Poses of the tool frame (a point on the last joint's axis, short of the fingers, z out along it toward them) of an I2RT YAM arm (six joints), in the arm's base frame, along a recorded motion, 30 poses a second.
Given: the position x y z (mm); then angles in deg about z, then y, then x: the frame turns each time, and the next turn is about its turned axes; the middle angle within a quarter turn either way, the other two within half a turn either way.
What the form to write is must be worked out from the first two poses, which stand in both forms.
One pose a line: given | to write
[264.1 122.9 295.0 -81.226 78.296 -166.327] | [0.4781 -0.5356 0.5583 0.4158 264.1 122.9 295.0]
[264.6 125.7 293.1 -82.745 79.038 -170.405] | [0.4675 -0.5417 0.5480 0.4332 264.6 125.7 293.1]
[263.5 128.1 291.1 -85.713 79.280 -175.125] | [0.4575 -0.5455 0.5432 0.4450 263.5 128.1 291.1]
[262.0 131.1 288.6 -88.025 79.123 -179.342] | [0.4457 -0.5519 0.5383 0.4550 262.0 131.1 288.6]
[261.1 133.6 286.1 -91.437 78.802 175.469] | [0.4327 -0.5570 0.5353 0.4647 261.1 133.6 286.1]
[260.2 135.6 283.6 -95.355 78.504 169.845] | [0.4198 -0.5607 0.5326 0.4750 260.2 135.6 283.6]
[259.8 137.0 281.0 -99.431 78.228 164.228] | [0.4079 -0.5630 0.5303 0.4853 259.8 137.0 281.0]
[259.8 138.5 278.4 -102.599 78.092 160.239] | [0.4010 -0.5628 0.5295 0.4920 259.8 138.5 278.4]
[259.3 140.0 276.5 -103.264 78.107 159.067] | [0.3982 -0.5637 0.5277 0.4952 259.3 140.0 276.5]
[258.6 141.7 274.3 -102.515 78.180 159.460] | [0.3973 -0.5656 0.5253 0.4962 258.6 141.7 274.3]
